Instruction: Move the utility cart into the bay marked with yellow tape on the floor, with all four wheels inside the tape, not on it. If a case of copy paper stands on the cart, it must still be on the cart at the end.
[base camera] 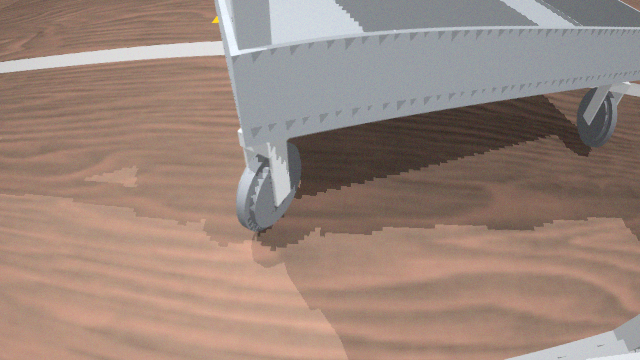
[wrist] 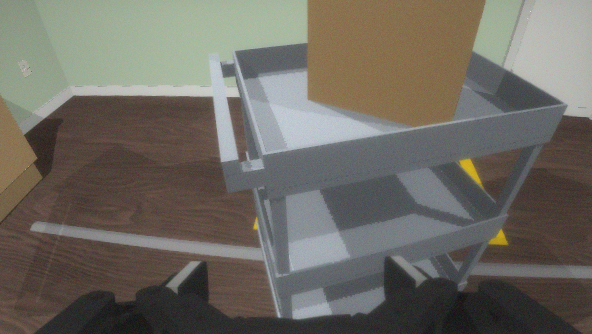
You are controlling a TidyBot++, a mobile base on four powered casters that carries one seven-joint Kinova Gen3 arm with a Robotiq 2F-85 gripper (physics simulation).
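Observation:
The grey three-shelf utility cart stands upright in front of me, its long side facing me and its push handle at its left end. A brown case stands on its top shelf. Two near wheels show in the base view, both on bare wood. Yellow tape shows on the floor behind the cart; most of the bay is hidden by the cart. My gripper is open and empty, on the near side of the cart and apart from the handle.
A white floor line runs across behind the cart's near wheels and passes out of sight behind the cart. Brown boxes stand at the far left. A green wall stands at the back, with a white door at the right.

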